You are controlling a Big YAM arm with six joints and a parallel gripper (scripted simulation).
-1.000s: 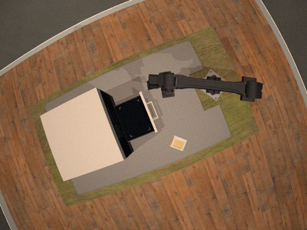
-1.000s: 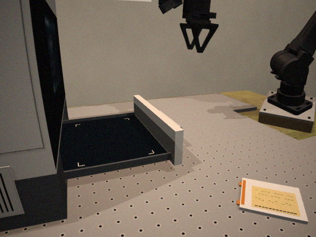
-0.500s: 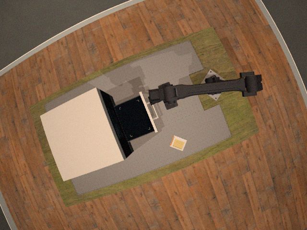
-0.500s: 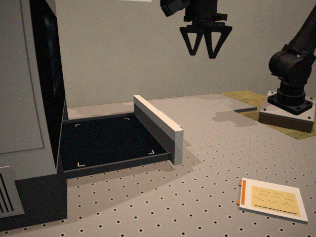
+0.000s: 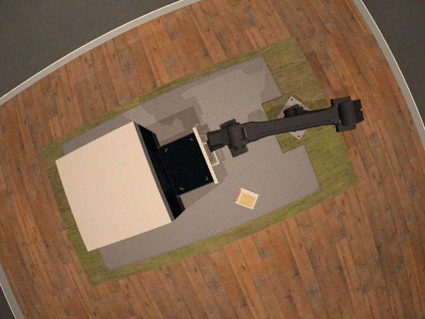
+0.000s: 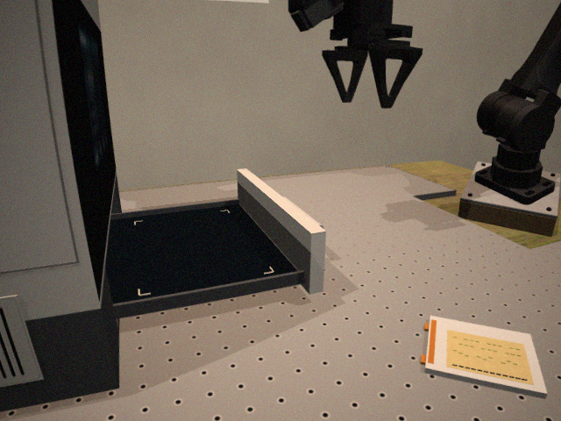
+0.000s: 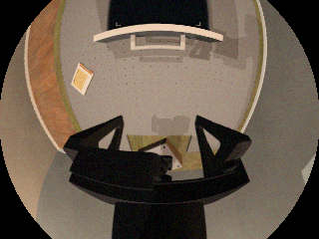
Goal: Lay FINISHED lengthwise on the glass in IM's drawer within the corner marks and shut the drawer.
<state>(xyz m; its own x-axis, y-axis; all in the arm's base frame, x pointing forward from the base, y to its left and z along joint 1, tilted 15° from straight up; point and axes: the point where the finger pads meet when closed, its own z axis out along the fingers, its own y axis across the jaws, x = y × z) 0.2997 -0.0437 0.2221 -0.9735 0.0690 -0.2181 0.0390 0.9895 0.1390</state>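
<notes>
Right now my hand is 50 mm short of the cassette, 270 mm to the right of it and 200 mm above it. Round my hand: imager drawer (250 mm ahead, 10 mm to the right, 160 mm below).
</notes>
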